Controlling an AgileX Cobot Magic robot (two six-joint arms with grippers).
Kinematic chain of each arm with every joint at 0, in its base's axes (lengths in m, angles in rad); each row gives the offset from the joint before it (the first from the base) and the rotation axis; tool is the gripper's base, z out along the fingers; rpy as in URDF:
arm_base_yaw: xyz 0 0 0.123 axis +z
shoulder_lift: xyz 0 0 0 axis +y
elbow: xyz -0.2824 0 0.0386 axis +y
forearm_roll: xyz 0.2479 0 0.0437 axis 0.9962 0 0.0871
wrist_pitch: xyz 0 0 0 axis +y
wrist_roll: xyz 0.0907 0 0.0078 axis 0.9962 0 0.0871
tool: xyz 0 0 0 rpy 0 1.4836 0
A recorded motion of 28 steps. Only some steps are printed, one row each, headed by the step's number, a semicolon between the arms.
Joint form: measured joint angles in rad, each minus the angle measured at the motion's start. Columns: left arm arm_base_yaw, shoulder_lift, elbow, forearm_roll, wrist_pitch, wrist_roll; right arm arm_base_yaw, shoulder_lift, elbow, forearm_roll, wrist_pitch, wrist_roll.
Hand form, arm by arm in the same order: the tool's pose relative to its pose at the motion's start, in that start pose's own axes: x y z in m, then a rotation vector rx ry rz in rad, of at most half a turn. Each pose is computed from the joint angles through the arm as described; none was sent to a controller.
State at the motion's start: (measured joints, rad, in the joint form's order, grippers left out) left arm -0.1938 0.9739 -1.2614 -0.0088 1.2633 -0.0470; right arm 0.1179 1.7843 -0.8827 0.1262 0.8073 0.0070
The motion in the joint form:
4: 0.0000 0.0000 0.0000 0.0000 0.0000 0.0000; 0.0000 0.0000 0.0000 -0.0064 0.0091 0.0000
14: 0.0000 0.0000 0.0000 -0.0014 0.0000 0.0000; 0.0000 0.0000 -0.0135 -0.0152 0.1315 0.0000
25: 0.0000 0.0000 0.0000 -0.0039 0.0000 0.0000; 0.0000 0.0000 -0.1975 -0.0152 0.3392 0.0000
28: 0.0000 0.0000 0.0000 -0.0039 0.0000 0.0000; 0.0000 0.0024 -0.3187 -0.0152 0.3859 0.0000
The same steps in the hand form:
4: 0.0000 0.0000 0.0000 0.0000 0.0000 0.0000; 0.0008 -0.0004 0.0000 0.0047 0.0091 -0.0044
14: 0.0000 -0.0001 0.0000 0.0013 0.0001 -0.0004; 0.0086 -0.0007 -0.0033 0.0115 0.1180 -0.0110
25: 0.0000 -0.0003 0.0000 0.0037 0.0002 -0.0012; -0.0138 0.0061 -0.0423 0.0005 0.1431 -0.0278
28: 0.0000 -0.0003 0.0000 0.0037 0.0002 -0.0012; -0.0329 0.0105 -0.0685 -0.0070 0.0718 -0.0395

